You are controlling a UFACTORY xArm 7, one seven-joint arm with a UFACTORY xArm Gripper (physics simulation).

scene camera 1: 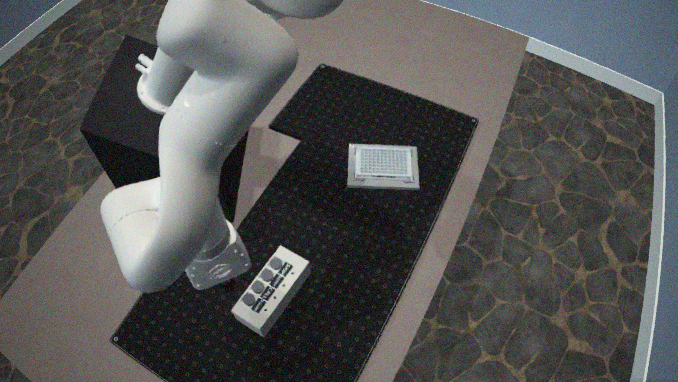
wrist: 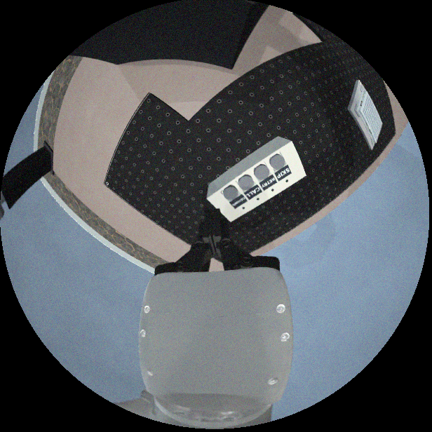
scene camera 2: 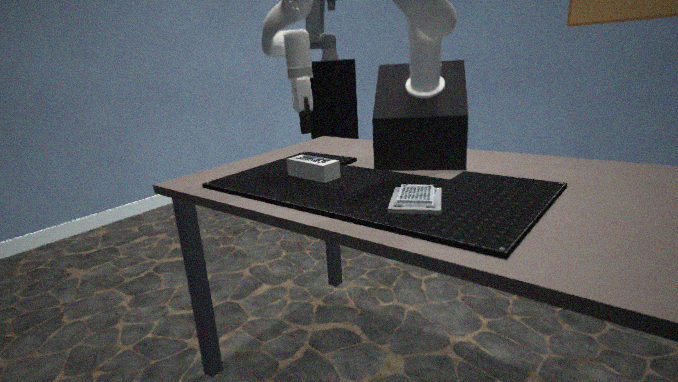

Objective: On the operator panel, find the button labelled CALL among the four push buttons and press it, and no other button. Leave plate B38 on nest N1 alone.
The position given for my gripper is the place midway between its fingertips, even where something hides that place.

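My gripper [scene camera 1: 227, 284], also [scene camera 2: 306, 133]. Operator panel [scene camera 1: 260, 317], also [scene camera 2: 317, 170] and [wrist: 277, 180]. Plate B38 [scene camera 1: 376, 163], also [scene camera 2: 410, 195]. Nest N1 [scene camera 1: 367, 183].
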